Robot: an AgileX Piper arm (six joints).
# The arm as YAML. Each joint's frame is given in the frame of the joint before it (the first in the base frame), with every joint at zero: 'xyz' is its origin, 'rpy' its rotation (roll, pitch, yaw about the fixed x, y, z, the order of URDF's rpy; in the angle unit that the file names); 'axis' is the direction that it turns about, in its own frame. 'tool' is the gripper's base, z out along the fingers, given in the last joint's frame.
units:
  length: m
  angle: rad
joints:
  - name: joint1
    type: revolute
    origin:
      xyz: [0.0, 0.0, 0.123]
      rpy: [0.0, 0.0, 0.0]
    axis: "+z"
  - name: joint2
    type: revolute
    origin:
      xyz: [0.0, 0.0, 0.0]
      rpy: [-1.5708, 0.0, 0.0]
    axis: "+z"
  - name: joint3
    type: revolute
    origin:
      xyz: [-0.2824, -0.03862, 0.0]
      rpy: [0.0, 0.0, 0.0]
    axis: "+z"
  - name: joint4
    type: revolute
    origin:
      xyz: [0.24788, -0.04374, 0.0]
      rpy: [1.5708, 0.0, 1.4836]
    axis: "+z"
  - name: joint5
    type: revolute
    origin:
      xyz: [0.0, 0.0, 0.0]
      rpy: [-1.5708, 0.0, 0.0]
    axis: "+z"
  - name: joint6
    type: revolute
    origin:
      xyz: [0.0, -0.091, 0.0]
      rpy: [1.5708, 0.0, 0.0]
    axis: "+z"
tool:
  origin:
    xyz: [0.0, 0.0, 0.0]
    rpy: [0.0, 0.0, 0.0]
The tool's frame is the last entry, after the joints.
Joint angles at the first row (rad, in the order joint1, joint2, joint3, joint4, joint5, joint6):
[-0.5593 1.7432 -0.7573 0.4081 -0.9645 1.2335]
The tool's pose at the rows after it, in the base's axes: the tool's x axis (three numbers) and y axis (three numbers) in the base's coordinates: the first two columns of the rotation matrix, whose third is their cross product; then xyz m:
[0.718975 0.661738 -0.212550 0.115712 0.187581 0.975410 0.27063 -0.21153 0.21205]
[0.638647 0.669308 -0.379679 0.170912 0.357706 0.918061 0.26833 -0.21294 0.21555]
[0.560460 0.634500 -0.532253 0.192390 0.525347 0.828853 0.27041 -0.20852 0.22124]
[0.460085 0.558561 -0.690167 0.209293 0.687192 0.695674 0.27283 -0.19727 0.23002]
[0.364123 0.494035 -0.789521 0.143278 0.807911 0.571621 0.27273 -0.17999 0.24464]
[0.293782 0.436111 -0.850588 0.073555 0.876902 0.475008 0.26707 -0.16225 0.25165]
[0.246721 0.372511 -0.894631 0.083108 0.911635 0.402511 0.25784 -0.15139 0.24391]
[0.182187 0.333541 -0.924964 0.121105 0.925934 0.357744 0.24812 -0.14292 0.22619]
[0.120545 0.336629 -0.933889 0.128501 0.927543 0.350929 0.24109 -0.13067 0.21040]
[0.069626 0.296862 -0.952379 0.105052 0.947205 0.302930 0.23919 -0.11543 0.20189]
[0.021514 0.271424 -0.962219 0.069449 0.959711 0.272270 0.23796 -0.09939 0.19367]
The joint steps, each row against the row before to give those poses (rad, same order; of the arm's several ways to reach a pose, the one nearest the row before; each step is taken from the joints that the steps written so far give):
[-0.0504 0.0000 0.0312 -0.1654 -0.0385 -0.0217]
[-0.0453 0.0000 0.0094 -0.1744 -0.0518 -0.0737]
[-0.0174 -0.0020 0.0008 -0.1332 -0.0577 -0.0992]
[-0.0009 -0.0287 0.0050 -0.1302 -0.0132 -0.1285]
[0.0000 -0.0563 0.0080 -0.1696 -0.0054 -0.0444]
[0.0000 -0.0530 0.0315 -0.1340 -0.0174 -0.0246]
[0.0000 -0.0262 0.0596 -0.0357 -0.0086 -0.0806]
[0.0011 -0.0034 0.0730 -0.0044 0.0042 -0.0850]
[0.0192 0.0000 0.0656 -0.0008 0.0021 -0.0403]
[0.0415 -0.0041 0.0420 -0.0015 0.0000 -0.0687]
[0.0491 -0.0001 0.0375 0.0000 0.0000 -0.0498]

